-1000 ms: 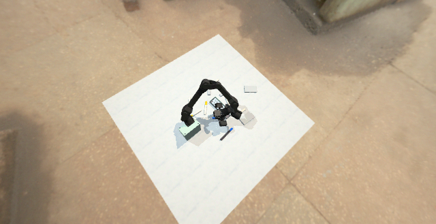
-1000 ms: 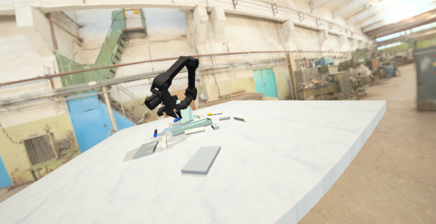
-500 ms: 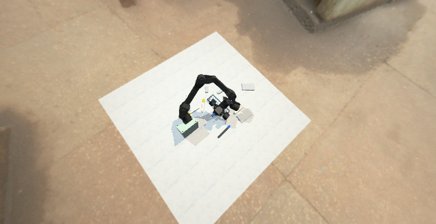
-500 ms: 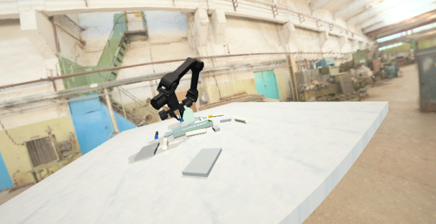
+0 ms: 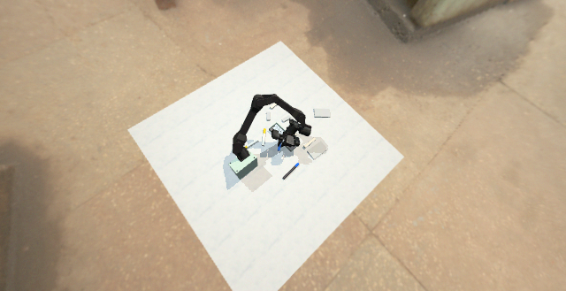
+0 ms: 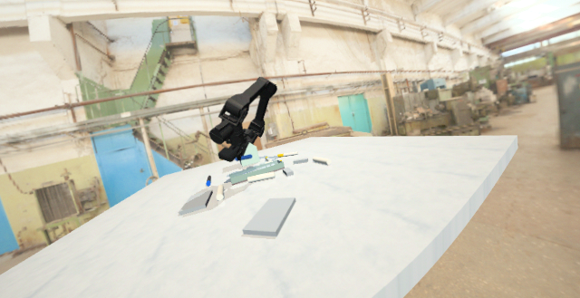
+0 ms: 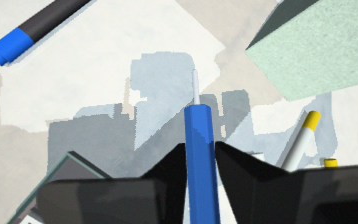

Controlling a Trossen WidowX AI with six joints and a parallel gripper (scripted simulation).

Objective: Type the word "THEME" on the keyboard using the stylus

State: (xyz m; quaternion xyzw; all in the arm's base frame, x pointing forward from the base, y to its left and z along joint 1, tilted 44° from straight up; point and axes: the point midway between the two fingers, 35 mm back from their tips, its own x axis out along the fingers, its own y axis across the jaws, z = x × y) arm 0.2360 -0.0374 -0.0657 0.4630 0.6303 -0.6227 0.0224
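My gripper tip is now 1 cm past the blue stylus and 1 cm to the left of it. Also, from my gripper tip: grey block: 10 cm ahead, 24 cm to the left, 6 cm below.
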